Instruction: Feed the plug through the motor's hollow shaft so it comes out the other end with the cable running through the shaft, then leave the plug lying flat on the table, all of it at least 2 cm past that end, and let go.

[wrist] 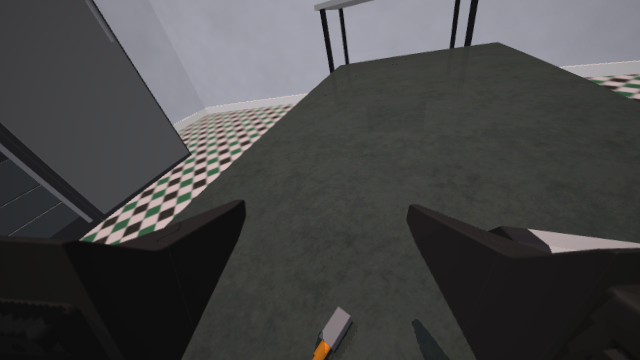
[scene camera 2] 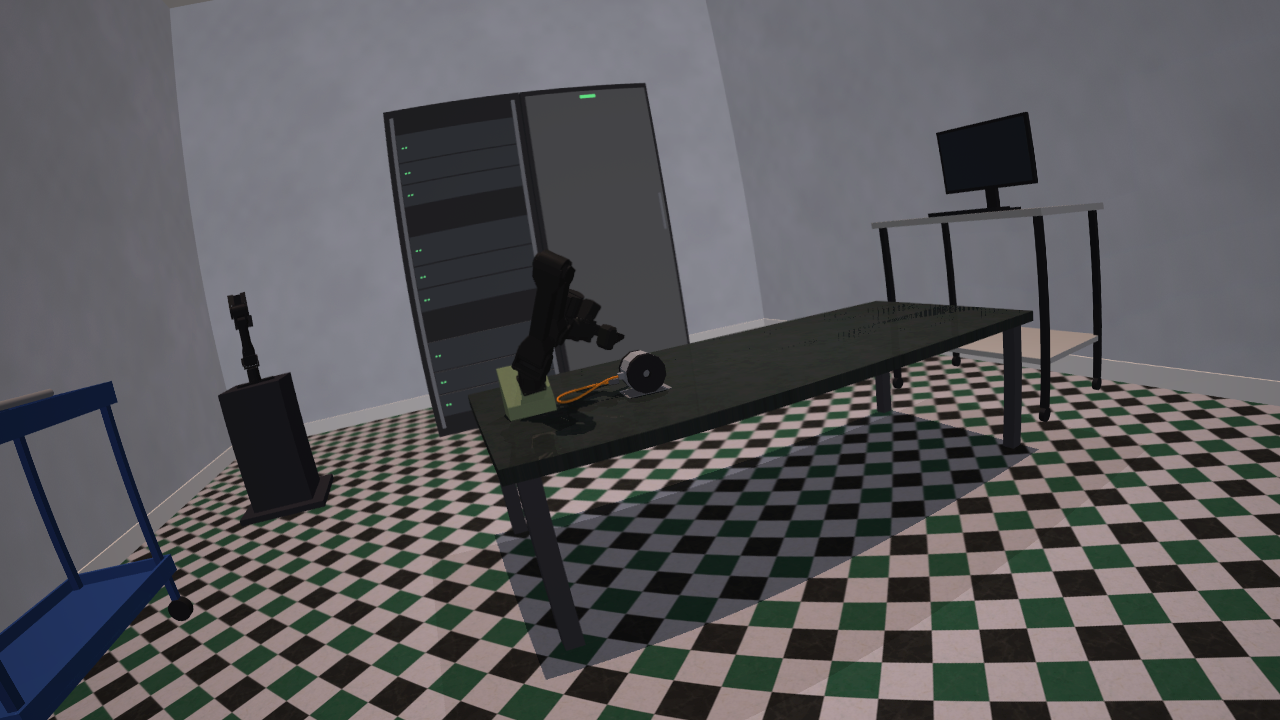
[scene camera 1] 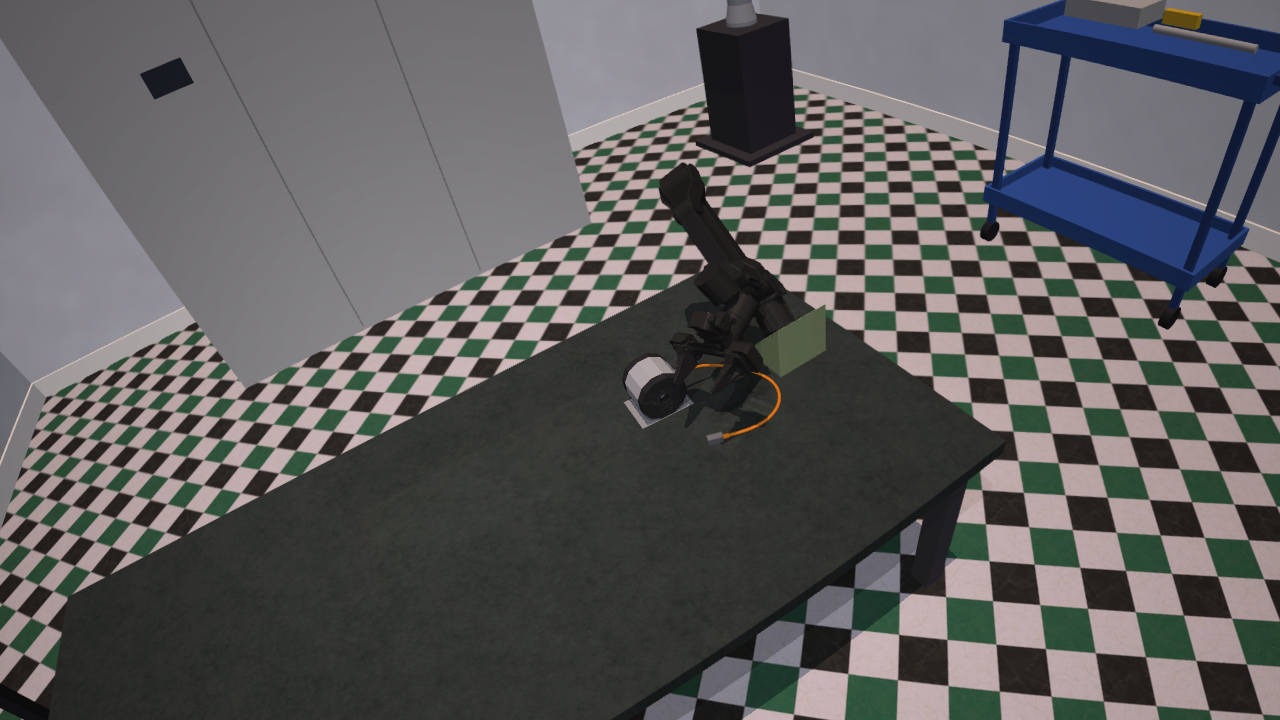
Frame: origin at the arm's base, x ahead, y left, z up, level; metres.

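Seen in the pictures: gripper, fingertip midpoint: (wrist: 327, 210) (scene camera 1: 693, 389); arm's base, link origin: (scene camera 2: 531, 383) (scene camera 1: 782, 329).
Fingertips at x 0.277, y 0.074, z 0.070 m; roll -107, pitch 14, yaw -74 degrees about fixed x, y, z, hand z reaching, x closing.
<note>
Offsets run from my fingertips to a thing's top centre. Level surfaces: height alone.
The plug @(dx -0.020, dy +0.013, dz -0.133 m) (scene camera 1: 715, 437) (wrist: 336, 327) is a small grey block lying on the table, on the end of the orange cable (scene camera 1: 779, 398) (scene camera 2: 558, 399) (wrist: 321, 351). The cable curves in a loop on the arm's side of the motor. The motor @(dx +0.001, dy -0.150, dz -0.044 m) (scene camera 1: 646, 379) (scene camera 2: 642, 371) (wrist: 575, 240) is a silver cylinder with black end faces, lying sideways on a light base plate. It is partly hidden by the right finger in the wrist view. My gripper (scene camera 1: 699, 385) (scene camera 2: 619, 337) (wrist: 327, 210) is open and empty, above the table beside the motor. The plug lies low between the fingers in the wrist view, apart from them.
A pale green block (scene camera 1: 801, 344) (scene camera 2: 528, 401) stands at the arm's base on the dark table @(dz -0.146 m) (scene camera 1: 402, 555) (scene camera 2: 760, 358) (wrist: 400, 140). A blue cart (scene camera 1: 1118, 210), a black pedestal (scene camera 1: 747, 85) (scene camera 2: 268, 443) and grey cabinets (scene camera 1: 313, 134) (scene camera 2: 608, 223) stand off the table.
</note>
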